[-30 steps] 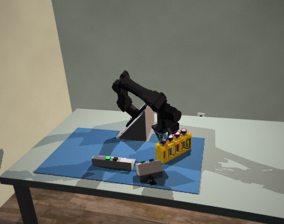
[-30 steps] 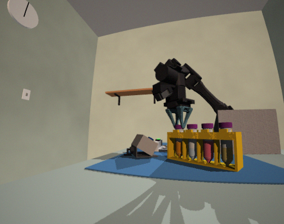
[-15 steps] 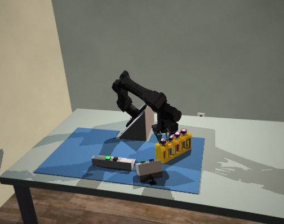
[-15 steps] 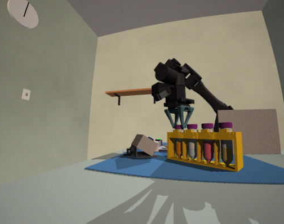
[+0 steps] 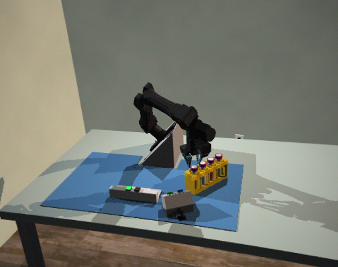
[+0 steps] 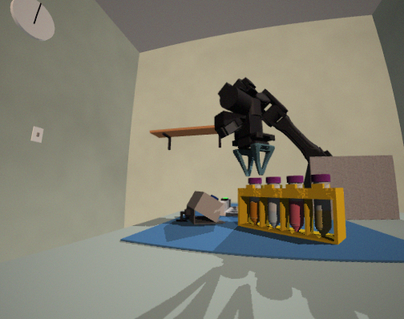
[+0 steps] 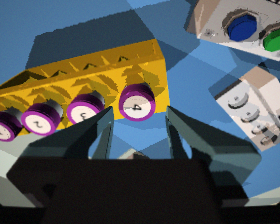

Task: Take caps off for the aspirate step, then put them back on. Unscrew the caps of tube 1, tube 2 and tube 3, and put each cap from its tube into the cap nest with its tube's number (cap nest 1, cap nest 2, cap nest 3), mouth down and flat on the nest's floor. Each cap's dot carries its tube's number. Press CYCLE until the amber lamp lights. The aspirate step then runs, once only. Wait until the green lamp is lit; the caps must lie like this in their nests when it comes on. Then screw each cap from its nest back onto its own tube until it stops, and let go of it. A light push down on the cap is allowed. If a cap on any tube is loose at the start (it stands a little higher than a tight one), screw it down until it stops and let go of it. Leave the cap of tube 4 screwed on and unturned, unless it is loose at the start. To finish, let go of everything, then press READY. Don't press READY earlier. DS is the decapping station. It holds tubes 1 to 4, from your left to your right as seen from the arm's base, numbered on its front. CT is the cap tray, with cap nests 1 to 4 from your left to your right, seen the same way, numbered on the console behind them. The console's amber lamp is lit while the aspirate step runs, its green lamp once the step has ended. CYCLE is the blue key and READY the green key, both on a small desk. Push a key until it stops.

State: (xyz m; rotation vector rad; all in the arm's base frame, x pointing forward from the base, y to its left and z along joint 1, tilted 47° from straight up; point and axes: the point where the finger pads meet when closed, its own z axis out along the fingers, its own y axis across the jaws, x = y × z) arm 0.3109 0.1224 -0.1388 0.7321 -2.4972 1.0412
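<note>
The blue cycle key is 110 mm ahead of my hand, 50 mm to the right of it and 70 mm below it. From my hand the other things lie so: green ready key: 120 mm ahead, 90 mm to the right, 70 mm below; small key desk: 130 mm ahead, 70 mm to the right, 80 mm below.
</note>
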